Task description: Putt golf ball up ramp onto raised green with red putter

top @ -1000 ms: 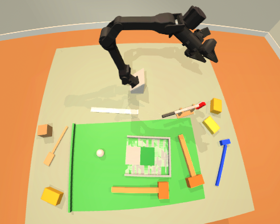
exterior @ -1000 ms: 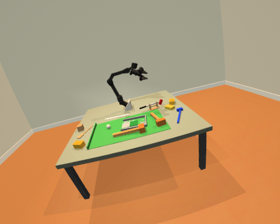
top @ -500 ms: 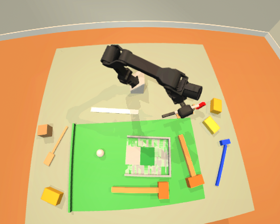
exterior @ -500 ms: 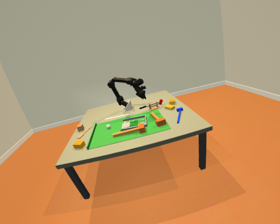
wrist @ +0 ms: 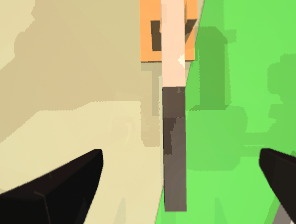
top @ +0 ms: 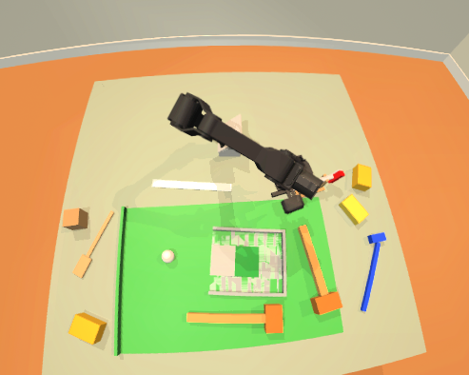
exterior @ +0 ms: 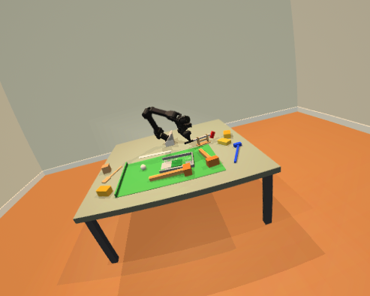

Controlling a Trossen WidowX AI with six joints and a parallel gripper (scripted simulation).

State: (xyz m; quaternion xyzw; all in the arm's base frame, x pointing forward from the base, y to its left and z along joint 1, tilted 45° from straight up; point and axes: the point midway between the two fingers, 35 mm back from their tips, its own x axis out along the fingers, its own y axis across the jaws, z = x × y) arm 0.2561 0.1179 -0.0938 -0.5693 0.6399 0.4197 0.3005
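The white strip lies 310 mm to the right of my gripper tip, 100 mm behind it and 80 mm below it. Round my gripper tip: small wooden stand 130 mm to the left, 50 mm below, 20 mm behind; blue hammer 320 mm ahead, 280 mm to the left, 70 mm below; white golf ball 410 mm to the right, 150 mm ahead, 60 mm below.
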